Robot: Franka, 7 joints.
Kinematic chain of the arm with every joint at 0, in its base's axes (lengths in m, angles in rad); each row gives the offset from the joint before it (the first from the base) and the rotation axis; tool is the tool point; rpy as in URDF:
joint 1: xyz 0 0 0.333 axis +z
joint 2: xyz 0 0 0 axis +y
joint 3: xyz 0 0 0.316 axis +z
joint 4: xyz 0.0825 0 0 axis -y
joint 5: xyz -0.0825 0 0.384 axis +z
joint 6: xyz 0 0 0 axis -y
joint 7: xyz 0.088 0 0 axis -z
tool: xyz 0 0 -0.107 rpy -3.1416 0 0
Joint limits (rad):
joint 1: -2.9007..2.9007
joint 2: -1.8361..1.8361
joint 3: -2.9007..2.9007
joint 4: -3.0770..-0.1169
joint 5: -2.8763..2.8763
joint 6: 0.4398..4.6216
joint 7: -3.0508..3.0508
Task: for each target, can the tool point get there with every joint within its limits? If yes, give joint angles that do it. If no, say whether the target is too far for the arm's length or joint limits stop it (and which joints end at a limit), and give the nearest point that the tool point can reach.
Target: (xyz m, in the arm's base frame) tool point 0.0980 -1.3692 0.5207
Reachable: no: too far | nearest point 0.0607 -0.8478 0.4492 | short by 0.528 m
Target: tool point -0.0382 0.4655 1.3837
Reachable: no: too far | nearest point -0.0285 0.3473 1.1169 | short by 0.292 m
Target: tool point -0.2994 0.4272 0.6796
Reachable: yes | joints 0.4103 -1.0771 1.2435 -1.7586 2.1513 3.1915 -0.8427
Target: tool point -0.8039 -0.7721 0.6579
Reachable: no: too far | nearest point -0.5940 -0.5705 0.5731 | short by 0.303 m
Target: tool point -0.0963 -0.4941 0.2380
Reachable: yes | joints -0.0949 -1.3100 -1.6712 -2.3241 1.6561 2.8529 0.5027
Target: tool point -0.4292 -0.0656 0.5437
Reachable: yes | joints -1.7342 -1.0300 -0.8827 -2.5233 -2.2183 1.7775 2.4639
